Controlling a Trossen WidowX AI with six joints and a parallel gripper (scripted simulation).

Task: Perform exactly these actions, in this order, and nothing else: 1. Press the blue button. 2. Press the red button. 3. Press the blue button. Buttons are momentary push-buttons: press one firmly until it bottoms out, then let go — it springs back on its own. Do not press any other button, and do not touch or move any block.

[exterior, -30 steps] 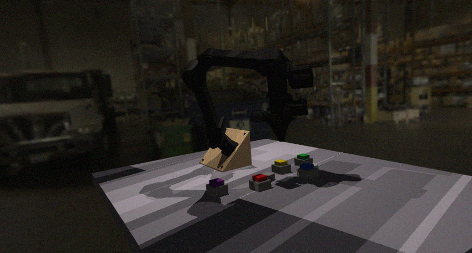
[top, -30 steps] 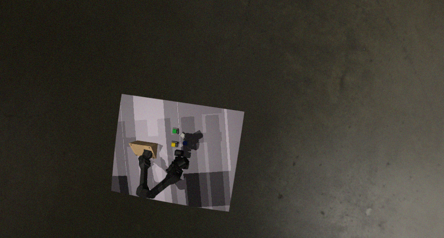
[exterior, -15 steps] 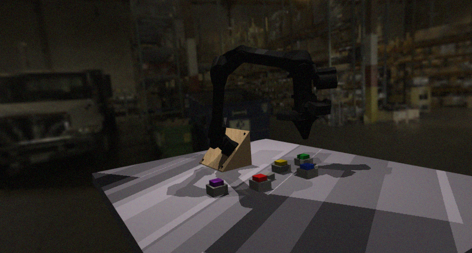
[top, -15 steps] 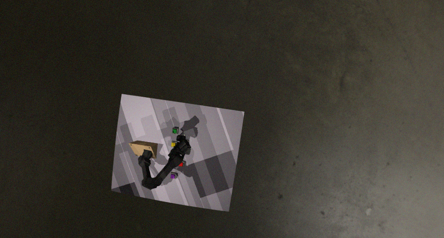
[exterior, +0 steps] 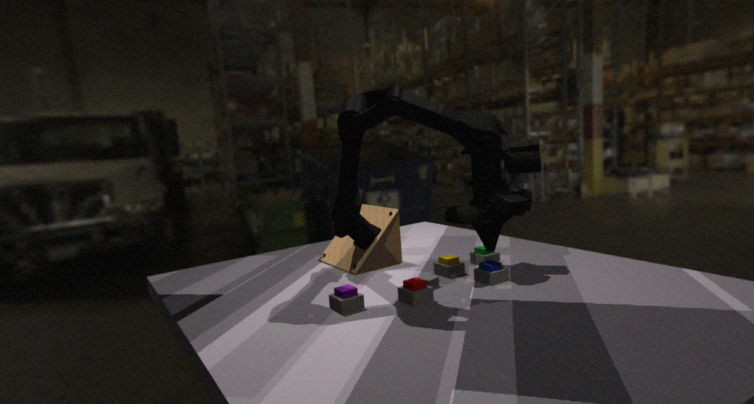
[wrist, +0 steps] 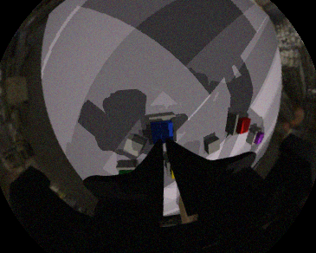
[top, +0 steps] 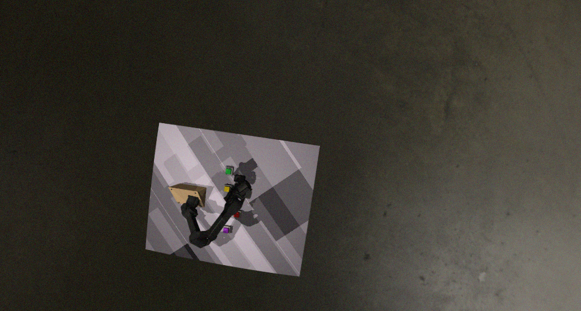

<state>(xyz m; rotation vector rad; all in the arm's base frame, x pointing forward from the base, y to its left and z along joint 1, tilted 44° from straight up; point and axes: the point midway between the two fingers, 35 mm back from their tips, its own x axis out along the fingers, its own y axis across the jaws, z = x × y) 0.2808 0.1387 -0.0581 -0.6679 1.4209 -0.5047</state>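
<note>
Right now the blue button is 3 cm below my gripper tip. The rest, counted from my gripper tip: yellow button: 10 cm behind, 4 cm to the right, 3 cm below; green button: 11 cm behind, 8 cm to the left, 3 cm below; white block: 5 cm to the left, 5 cm below, 4 cm behind.
</note>
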